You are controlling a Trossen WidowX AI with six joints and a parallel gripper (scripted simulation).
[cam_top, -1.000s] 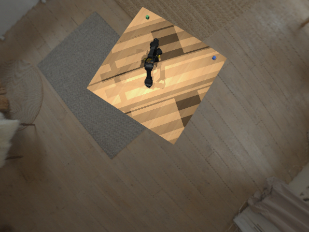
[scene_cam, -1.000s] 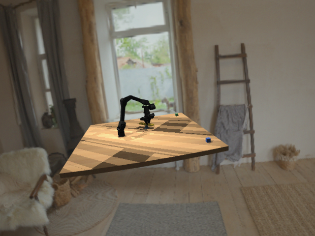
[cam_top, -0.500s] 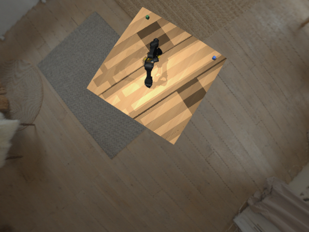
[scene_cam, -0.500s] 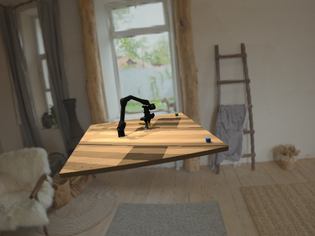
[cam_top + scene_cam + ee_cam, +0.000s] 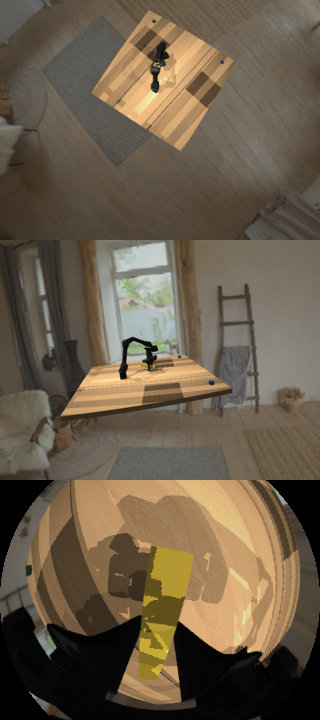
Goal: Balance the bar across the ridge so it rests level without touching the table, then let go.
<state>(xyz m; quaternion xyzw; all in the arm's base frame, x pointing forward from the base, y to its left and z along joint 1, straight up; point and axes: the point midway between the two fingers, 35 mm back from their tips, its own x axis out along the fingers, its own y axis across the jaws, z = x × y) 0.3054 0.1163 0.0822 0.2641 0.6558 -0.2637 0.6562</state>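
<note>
The yellow bar is 2 cm behind my gripper tip and 2 cm to the left of it. The rest, counted from my gripper tip: blue cube: 43 cm ahead, 62 cm to the right, 3 cm below; green cube: 43 cm ahead, 38 cm to the left, 3 cm below.
</note>
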